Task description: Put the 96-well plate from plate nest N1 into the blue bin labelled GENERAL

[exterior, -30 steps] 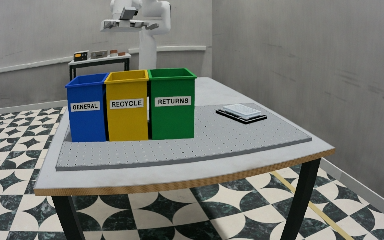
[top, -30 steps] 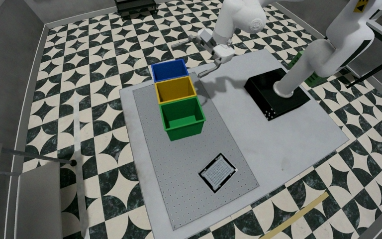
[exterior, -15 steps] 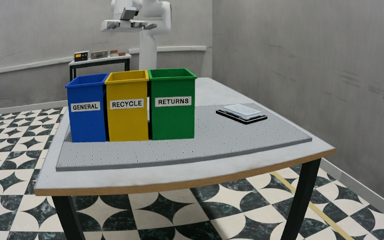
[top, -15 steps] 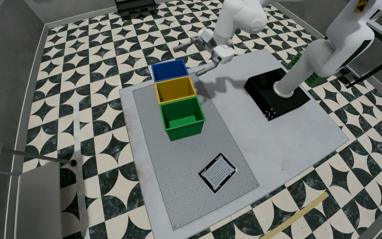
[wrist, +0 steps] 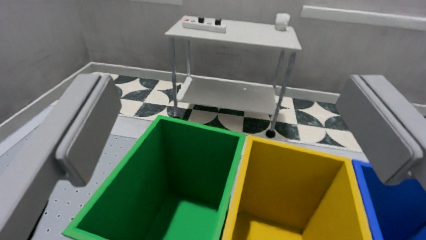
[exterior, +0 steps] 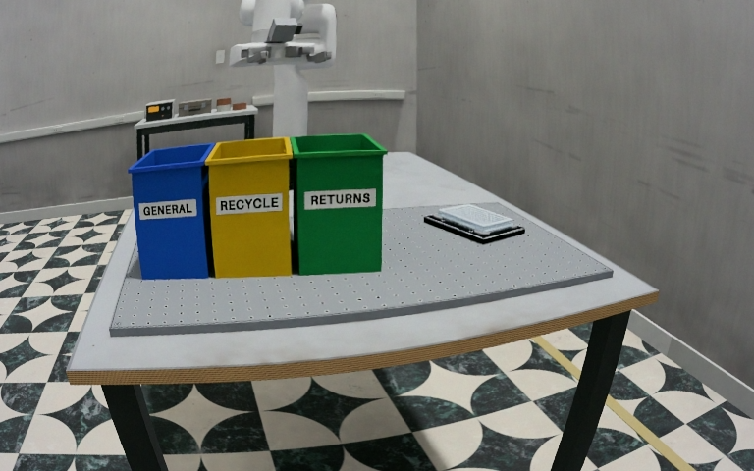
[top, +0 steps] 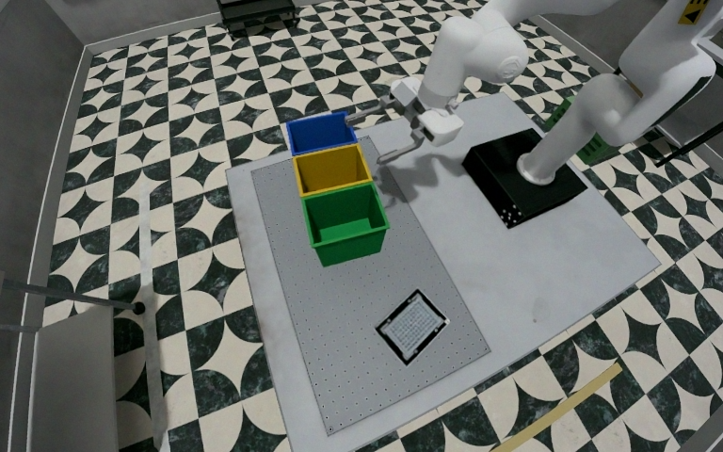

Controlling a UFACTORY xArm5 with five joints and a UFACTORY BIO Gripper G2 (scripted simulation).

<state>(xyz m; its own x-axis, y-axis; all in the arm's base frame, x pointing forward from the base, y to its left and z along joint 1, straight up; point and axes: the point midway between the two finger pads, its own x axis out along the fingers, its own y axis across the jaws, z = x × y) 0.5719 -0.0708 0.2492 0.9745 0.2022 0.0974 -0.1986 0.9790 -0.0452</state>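
Now: the clear 96-well plate 1 cm ahead of my hand, 34 cm to the left of it and 31 cm below it. The rest, counted from my hand: yellow recycle bin 7 cm ahead, 7 cm to the right, 24 cm below; then green returns bin 8 cm ahead, 6 cm to the left, 24 cm below; then blue general bin 6 cm ahead, 21 cm to the right, 24 cm below.
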